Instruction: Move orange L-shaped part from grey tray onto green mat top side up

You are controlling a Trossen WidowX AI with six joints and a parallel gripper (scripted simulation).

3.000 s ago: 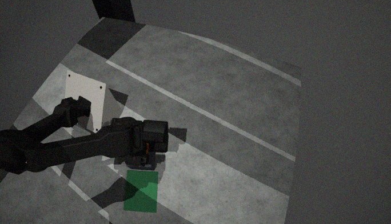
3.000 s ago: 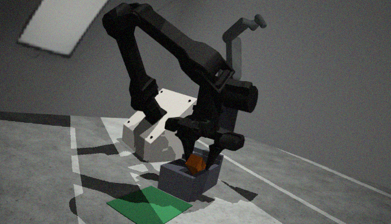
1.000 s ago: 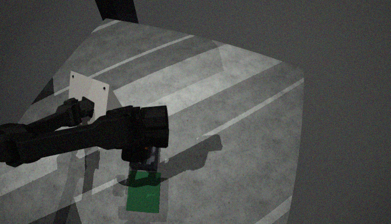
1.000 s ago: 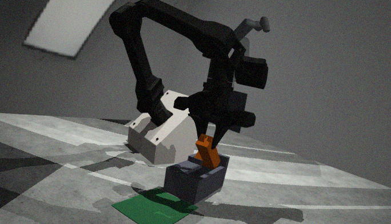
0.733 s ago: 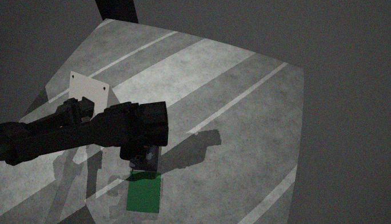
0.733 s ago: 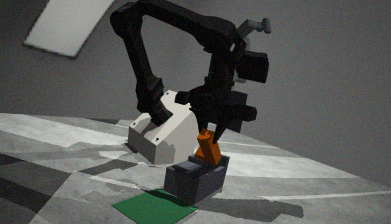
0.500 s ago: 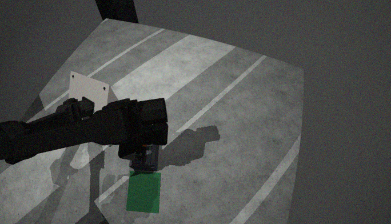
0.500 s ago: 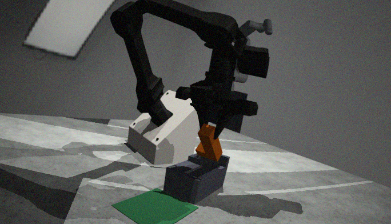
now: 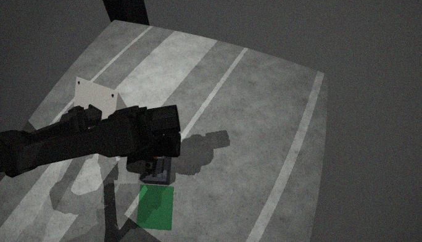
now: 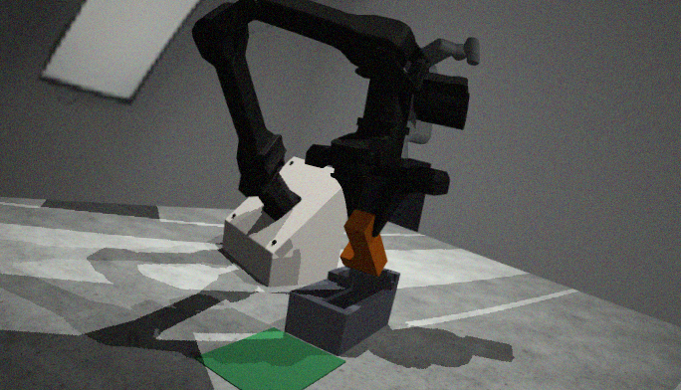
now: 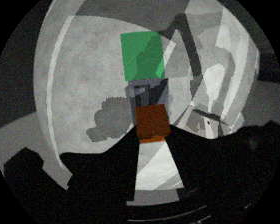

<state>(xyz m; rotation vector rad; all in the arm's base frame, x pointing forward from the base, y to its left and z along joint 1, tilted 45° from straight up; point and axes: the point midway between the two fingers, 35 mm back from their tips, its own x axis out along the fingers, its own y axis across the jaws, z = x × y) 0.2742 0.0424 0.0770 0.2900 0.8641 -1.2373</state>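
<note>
The green mat lies 5 cm ahead of my gripper tip, 14 cm to the right of it and 17 cm below it. Also, from my gripper tip: orange L-shaped part (3 cm behind, 2 cm to the left, 3 cm below).
</note>
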